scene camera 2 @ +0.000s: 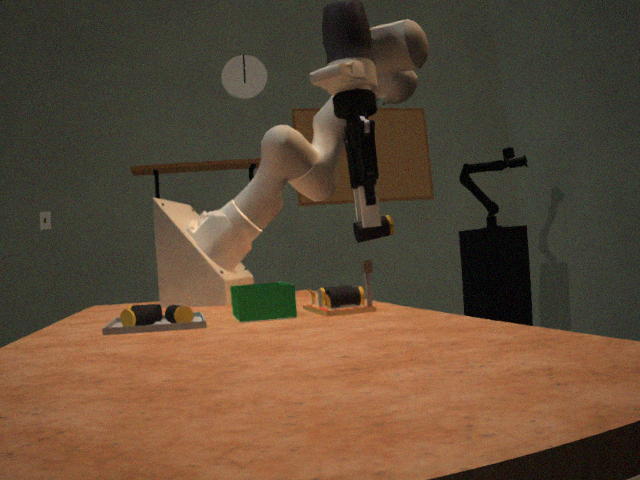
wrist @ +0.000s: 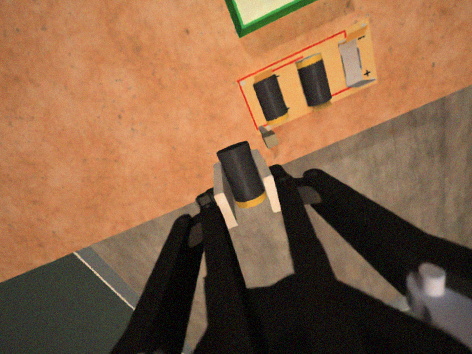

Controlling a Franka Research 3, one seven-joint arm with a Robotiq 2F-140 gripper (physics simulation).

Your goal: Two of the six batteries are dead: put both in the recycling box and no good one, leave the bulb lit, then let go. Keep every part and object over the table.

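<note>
My gripper is shut on a black battery with a yellow end, held high above the holder board. The board bears two batteries side by side; its third slot holds no battery. A small brownish block on a post stands at the board's end; I see no glow on it. The green box stands beside the board, its inside mostly hidden. Two batteries lie in the grey tray.
The wooden table top carries the tray, box and board. In the wrist view the table's edge runs diagonally behind the fingers, with floor beyond. A black arm on a black cabinet stands at the right.
</note>
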